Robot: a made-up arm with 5 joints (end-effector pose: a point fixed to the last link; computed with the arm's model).
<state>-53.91 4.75 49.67 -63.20 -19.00</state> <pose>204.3 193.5 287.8 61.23 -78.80 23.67</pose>
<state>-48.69 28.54 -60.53 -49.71 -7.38</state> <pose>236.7 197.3 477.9 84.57 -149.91 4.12</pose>
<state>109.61 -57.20 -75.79 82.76 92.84</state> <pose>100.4 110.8 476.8 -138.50 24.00 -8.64</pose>
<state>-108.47 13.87 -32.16 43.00 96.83</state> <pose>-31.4 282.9 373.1 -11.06 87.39 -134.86</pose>
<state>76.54 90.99 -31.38 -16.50 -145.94</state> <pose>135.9 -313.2 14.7 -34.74 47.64 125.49</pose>
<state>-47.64 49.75 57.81 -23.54 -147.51</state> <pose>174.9 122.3 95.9 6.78 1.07 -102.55</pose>
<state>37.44 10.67 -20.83 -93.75 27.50</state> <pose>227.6 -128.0 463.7 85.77 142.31 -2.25</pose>
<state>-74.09 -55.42 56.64 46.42 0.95</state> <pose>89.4 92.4 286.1 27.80 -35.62 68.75</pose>
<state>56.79 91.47 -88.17 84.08 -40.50</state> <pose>239.9 -273.6 89.9 -0.35 -2.96 -100.06</pose>
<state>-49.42 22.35 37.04 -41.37 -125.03</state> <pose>241.6 208.2 223.5 77.18 -1.86 -67.18</pose>
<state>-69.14 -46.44 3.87 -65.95 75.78</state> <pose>66.1 8.0 510.1 5.78 171.88 26.52</pose>
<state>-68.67 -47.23 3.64 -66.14 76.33</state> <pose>64.4 3.3 509.8 7.28 171.18 28.19</pose>
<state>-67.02 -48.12 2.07 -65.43 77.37</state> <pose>61.3 -4.3 511.1 11.23 169.89 30.50</pose>
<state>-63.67 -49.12 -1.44 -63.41 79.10</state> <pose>55.4 -15.7 514.2 18.55 167.51 33.62</pose>
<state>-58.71 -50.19 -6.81 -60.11 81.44</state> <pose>44.9 -30.0 518.2 28.76 163.58 37.30</pose>
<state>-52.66 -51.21 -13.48 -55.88 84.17</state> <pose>29.2 -44.6 521.6 40.45 158.01 41.04</pose>
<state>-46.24 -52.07 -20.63 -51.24 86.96</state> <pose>9.4 -56.3 523.2 51.97 151.23 44.30</pose>
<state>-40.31 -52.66 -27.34 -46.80 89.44</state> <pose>-11.0 -63.2 523.0 61.77 144.33 46.73</pose>
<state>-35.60 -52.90 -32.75 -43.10 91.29</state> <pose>-27.7 -65.4 522.0 68.96 138.61 48.09</pose>
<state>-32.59 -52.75 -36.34 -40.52 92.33</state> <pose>-37.5 -64.8 521.6 73.27 135.09 48.43</pose>
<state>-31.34 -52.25 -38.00 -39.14 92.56</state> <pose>-39.8 -63.2 522.6 74.99 134.09 47.89</pose>
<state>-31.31 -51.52 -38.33 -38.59 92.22</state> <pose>-36.9 -61.3 524.7 74.97 134.91 46.77</pose>
